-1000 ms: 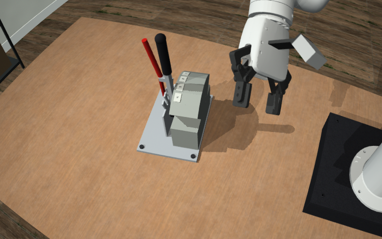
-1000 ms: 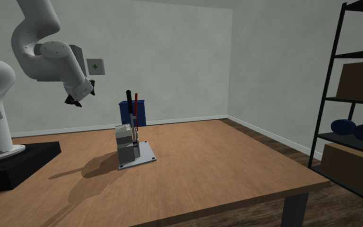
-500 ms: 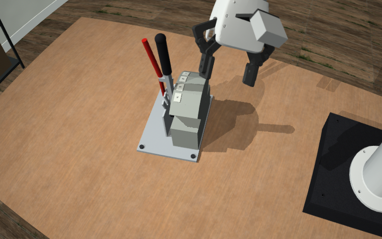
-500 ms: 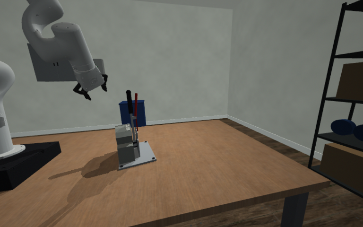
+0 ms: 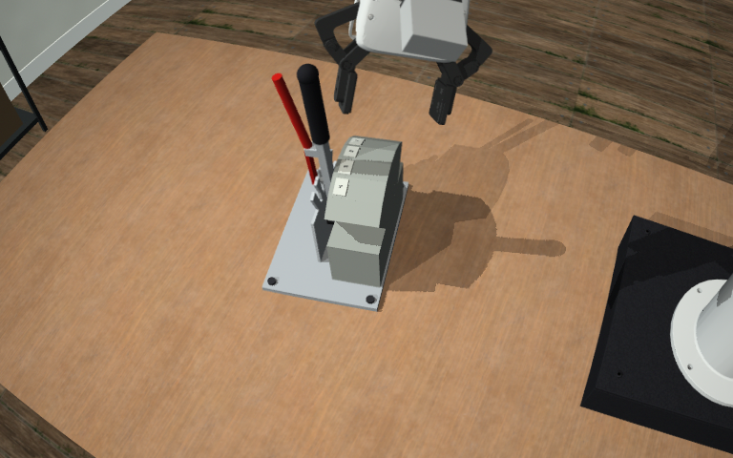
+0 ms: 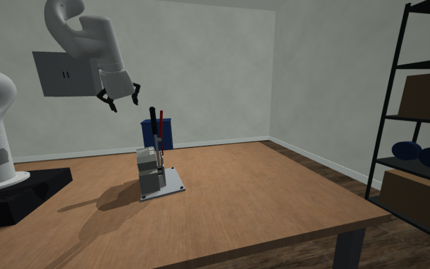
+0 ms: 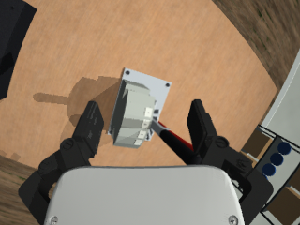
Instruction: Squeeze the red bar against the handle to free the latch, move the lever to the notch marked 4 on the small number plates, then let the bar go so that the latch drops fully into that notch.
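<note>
Now: hand 150 mm above the red bar, 140 mm short of it and 50 mm to the left of it.
</note>
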